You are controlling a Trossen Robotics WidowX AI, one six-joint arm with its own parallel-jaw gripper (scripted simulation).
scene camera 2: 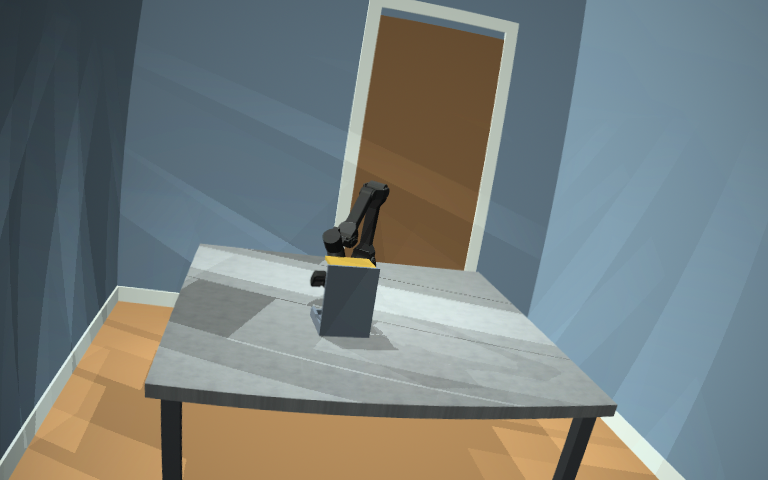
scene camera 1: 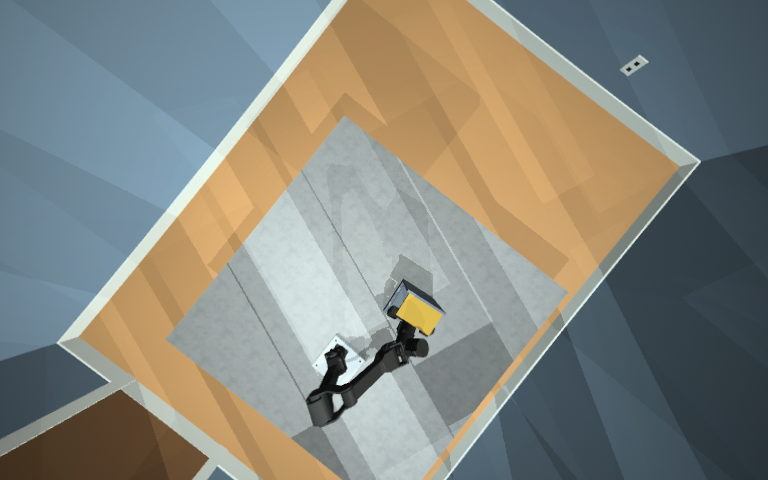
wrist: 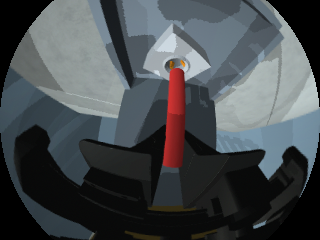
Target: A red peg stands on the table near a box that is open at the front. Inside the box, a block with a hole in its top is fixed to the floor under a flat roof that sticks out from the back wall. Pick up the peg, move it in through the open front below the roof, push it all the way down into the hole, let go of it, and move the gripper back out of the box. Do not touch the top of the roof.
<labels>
red peg: wrist 174,144; not seen in scene camera 1 (hidden by a yellow roof)
</labels>
